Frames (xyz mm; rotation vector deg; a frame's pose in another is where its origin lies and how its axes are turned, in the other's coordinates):
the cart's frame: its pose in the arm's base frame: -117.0 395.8 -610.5 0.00 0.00 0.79
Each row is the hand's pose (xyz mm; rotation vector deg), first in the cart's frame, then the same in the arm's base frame.
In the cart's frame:
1: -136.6 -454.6 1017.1 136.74 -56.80 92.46
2: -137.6 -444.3 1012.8 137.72 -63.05 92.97
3: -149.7 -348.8 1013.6 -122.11 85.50 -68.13
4: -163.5 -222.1 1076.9 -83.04 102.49 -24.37
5: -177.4 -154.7 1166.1 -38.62 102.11 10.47
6: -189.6 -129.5 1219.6 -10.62 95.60 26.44
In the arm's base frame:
1: -247.3 -60.6 406.6 137.43 -55.98 92.72
2: -248.5 -50.4 402.3 138.46 -62.24 93.20
3: -261.9 45.0 403.1 -122.50 84.52 -67.86
4: -277.4 171.5 466.4 -83.70 101.86 -23.97
5: -292.3 238.7 555.6 -39.33 101.86 11.00
6: -304.8 263.7 609.1 -11.29 95.58 27.03

